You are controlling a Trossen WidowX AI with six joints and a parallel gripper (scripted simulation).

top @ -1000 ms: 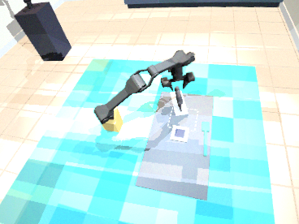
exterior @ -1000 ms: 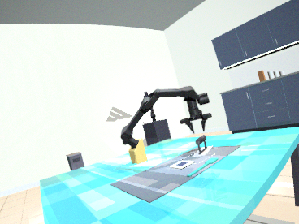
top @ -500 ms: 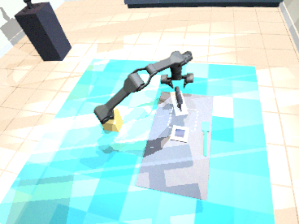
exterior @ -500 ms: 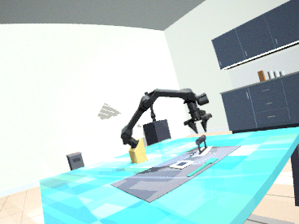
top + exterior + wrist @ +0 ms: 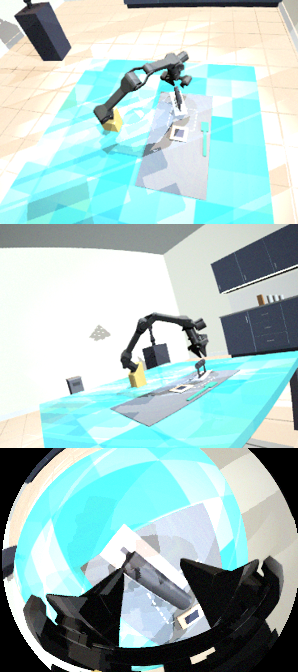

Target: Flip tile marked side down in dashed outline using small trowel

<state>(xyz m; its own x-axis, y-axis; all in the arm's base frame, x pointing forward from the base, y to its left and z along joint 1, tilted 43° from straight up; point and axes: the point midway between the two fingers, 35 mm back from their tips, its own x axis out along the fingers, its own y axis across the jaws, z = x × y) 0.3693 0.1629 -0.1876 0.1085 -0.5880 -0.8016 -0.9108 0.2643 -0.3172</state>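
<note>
Now: the white tile 270 mm to the right of my gripper tip, 100 mm below it and 20 mm ahead of it. From my gripper tip the other things lie so: grey mat: 280 mm to the right, 120 mm below, 20 mm ahead; teal tool: 270 mm to the right, 160 mm ahead, 100 mm below.
</note>
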